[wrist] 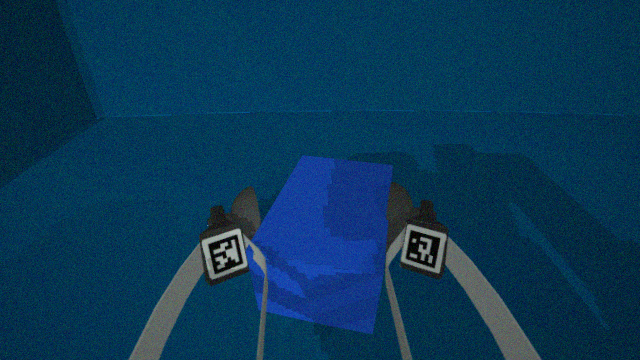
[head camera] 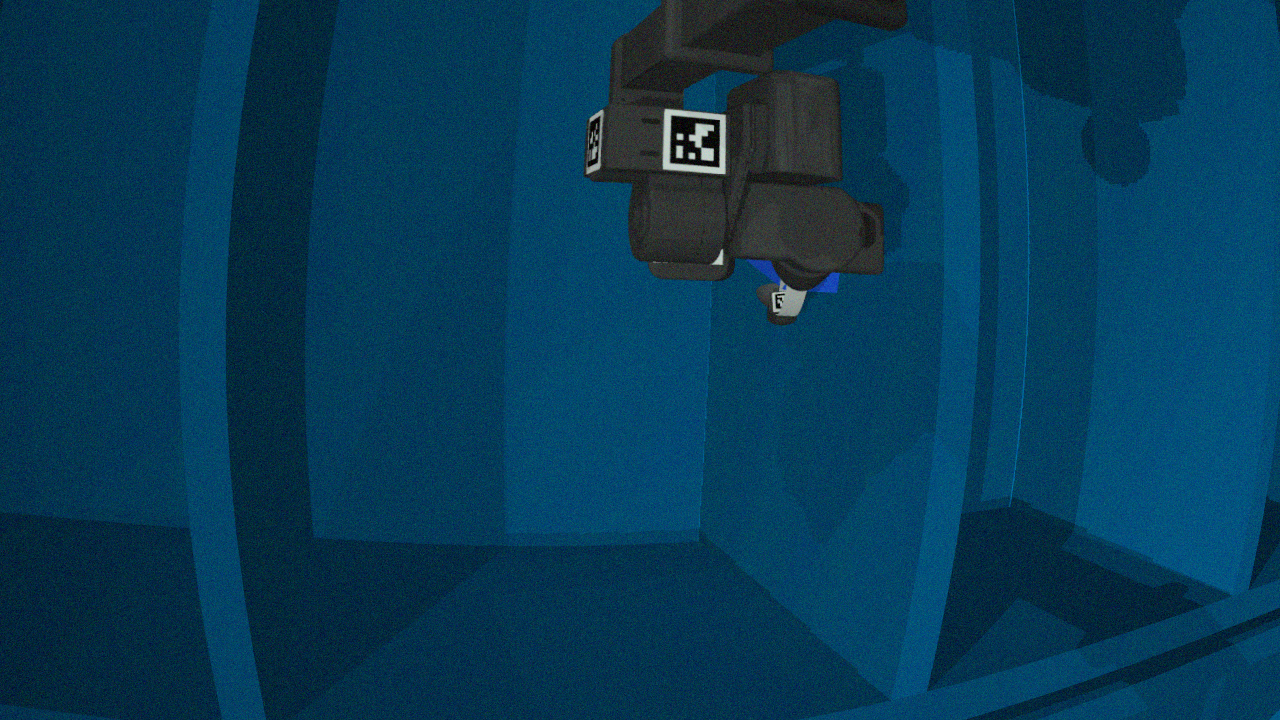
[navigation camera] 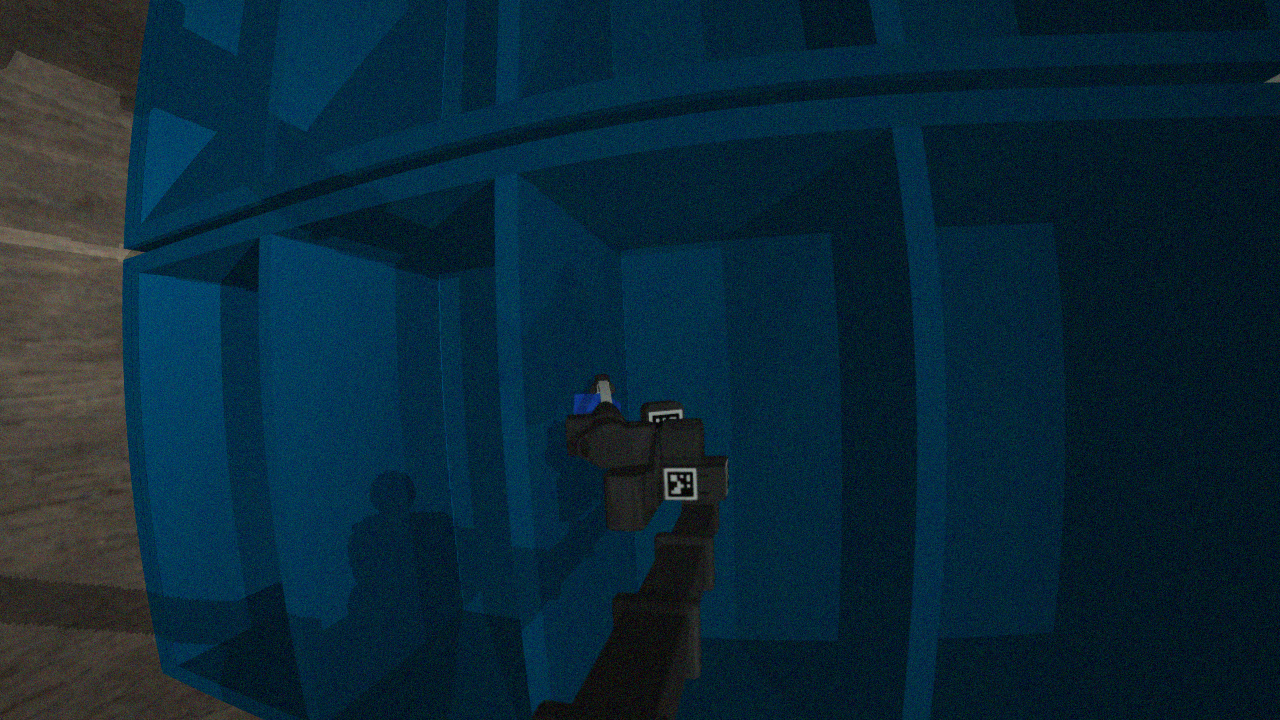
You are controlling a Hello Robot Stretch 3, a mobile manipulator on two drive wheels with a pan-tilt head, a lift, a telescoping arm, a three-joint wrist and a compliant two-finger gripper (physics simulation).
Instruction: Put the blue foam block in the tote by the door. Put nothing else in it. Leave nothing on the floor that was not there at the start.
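Places are measured from the robot's base along level axes (x ahead, y left, z up), in centimetres.
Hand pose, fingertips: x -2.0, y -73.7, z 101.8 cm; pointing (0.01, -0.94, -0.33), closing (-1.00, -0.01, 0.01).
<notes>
Each offset is from my fingertips to the top centre of the thing. "*": to the spot under its first point. Level surfaces: height alone.
The blue foam block {dx -0.6, dy +1.6, dz +1.8 cm} [head camera: 823, 282] [navigation camera: 585, 402] [wrist: 320, 285] is inside a compartment of a blue shelf unit {* dx +7.3, dy +21.0, dz +41.3 cm} [head camera: 204, 358] [navigation camera: 921, 358]. My gripper [head camera: 785, 302] [navigation camera: 603, 388] [wrist: 321, 209] is shut on the block, with a fingertip against its left and right sides in the wrist view. The block sits somewhat askew between the fingers. I cannot tell whether it rests on the surface below it. In the head and navigation views my wrist hides much of the block and gripper. The tote by the door does not show in these views.
Upright dividers {* dx +1.1, dy +21.0, dz -3.8 cm} [head camera: 957, 268] [navigation camera: 510, 358] stand on either side of the compartment that my arm [navigation camera: 640, 644] reaches into. A long horizontal edge [navigation camera: 716, 111] crosses the unit. Brown wood-grained surface {dz -101.7 cm} [navigation camera: 62, 402] shows at the left of the navigation view.
</notes>
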